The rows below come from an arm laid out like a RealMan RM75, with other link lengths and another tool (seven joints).
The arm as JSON. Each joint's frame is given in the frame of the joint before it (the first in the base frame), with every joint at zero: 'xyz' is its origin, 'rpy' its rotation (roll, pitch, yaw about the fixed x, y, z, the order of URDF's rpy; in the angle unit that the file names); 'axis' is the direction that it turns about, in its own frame. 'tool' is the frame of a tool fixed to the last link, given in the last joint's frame.
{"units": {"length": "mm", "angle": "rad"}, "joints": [
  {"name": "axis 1", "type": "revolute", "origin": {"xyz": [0.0, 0.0, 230.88], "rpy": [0.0, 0.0, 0.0]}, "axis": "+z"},
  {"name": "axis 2", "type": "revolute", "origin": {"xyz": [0.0, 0.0, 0.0], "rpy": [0.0, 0.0, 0.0]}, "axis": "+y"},
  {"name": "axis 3", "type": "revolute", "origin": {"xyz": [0.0, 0.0, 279.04], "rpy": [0.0, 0.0, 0.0]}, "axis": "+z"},
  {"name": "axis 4", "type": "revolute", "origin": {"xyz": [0.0, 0.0, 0.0], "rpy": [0.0, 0.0, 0.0]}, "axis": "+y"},
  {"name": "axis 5", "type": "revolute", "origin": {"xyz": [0.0, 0.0, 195.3], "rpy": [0.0, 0.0, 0.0]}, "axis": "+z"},
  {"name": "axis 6", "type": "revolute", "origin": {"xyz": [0.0, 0.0, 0.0], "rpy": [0.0, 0.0, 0.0]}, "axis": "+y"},
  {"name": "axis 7", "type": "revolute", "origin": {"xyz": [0.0, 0.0, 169.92], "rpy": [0.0, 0.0, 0.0]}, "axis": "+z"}
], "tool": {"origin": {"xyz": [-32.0, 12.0, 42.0], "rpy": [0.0, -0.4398, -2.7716]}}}
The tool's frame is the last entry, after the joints.
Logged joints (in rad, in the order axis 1, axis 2, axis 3, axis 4, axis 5, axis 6, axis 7), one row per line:
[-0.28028, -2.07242, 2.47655, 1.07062, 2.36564, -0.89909, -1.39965]
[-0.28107, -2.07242, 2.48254, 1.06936, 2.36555, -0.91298, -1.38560]
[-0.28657, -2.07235, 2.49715, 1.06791, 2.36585, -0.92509, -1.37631]
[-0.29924, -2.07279, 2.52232, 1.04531, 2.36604, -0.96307, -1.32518]
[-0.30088, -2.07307, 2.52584, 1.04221, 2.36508, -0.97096, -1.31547]
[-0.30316, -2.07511, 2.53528, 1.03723, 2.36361, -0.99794, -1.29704]
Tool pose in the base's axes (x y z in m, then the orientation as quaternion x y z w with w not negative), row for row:
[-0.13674, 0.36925, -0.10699, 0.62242, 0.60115, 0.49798, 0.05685]
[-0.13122, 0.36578, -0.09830, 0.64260, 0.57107, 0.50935, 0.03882]
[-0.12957, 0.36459, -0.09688, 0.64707, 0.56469, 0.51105, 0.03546]
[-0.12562, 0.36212, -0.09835, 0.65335, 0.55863, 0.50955, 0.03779]
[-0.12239, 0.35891, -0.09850, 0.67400, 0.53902, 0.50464, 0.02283]
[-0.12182, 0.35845, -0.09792, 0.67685, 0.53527, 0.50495, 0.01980]
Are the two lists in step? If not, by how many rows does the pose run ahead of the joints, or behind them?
The pose runs 1 row behind the joints: the pose in row i belongs to the joints in row i - 1.
